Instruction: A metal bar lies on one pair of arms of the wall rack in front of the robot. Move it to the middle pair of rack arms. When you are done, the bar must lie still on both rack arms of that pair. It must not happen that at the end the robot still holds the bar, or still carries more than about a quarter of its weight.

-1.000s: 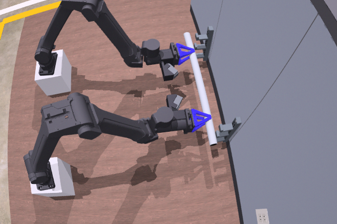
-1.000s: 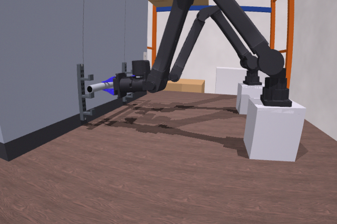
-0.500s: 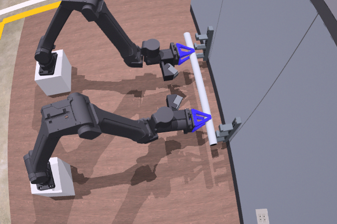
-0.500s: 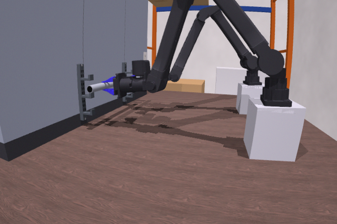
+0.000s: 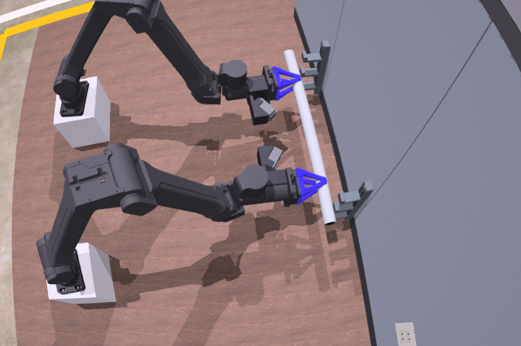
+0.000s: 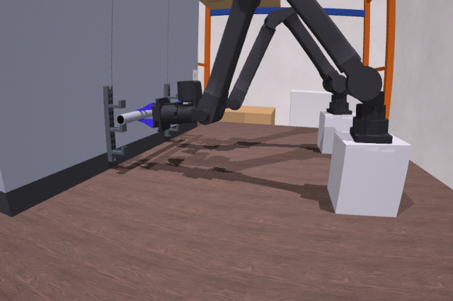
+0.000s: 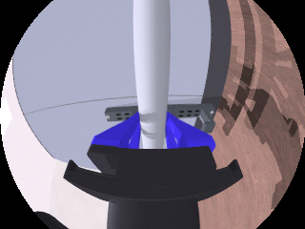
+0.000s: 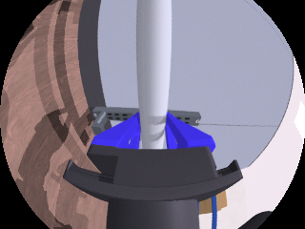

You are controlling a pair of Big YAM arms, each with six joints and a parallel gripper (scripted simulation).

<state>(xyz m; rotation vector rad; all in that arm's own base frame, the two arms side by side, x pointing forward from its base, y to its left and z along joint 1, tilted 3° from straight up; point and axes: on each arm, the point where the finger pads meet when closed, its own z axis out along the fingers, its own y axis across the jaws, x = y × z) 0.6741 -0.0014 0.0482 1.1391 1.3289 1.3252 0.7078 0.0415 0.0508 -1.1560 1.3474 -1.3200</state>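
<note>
The metal bar is 1 cm ahead of my left hand and 15 cm to the right of it. Also, from my left hand: grey wall panel (26 cm ahead, 17 cm to the right, 27 cm above).
My right gripper is now 150 mm to the right of the metal bar and 10 mm past it. From my right hand the other things lie so: grey wall panel (270 mm above, 240 mm ahead, 130 mm to the left).
</note>
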